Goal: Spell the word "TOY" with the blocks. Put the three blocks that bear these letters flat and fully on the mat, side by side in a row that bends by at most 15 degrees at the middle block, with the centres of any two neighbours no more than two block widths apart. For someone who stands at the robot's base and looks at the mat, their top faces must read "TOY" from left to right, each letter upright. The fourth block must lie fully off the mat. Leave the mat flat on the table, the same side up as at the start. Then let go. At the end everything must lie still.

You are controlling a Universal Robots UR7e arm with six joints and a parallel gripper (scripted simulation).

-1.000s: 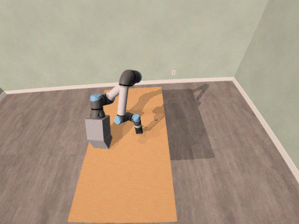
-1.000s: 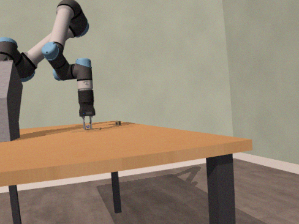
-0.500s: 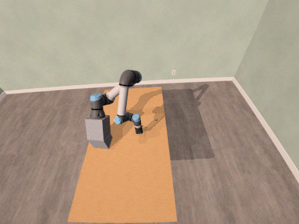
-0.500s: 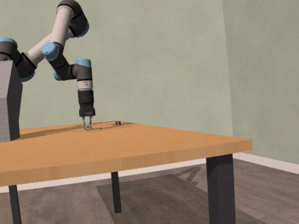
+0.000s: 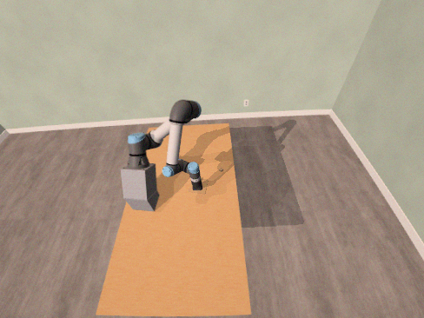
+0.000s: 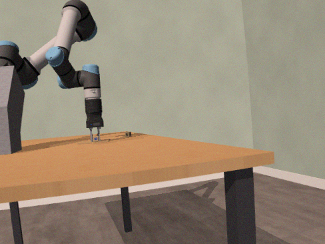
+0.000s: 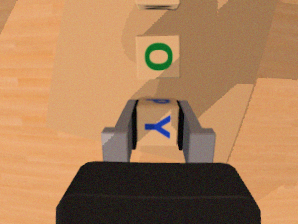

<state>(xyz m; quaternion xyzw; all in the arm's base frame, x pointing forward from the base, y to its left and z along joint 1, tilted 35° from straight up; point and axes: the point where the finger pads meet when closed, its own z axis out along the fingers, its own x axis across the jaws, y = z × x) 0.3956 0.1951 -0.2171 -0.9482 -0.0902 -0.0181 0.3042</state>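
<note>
My gripper is now 1 cm above the Y block. The rest, counted from my hand: O block 1 cm behind, 4 cm to the left, 1 cm below; then T block 2 cm behind, 8 cm to the left, 1 cm below; then tan mat 1 cm behind, 4 cm to the left, 2 cm below.
</note>
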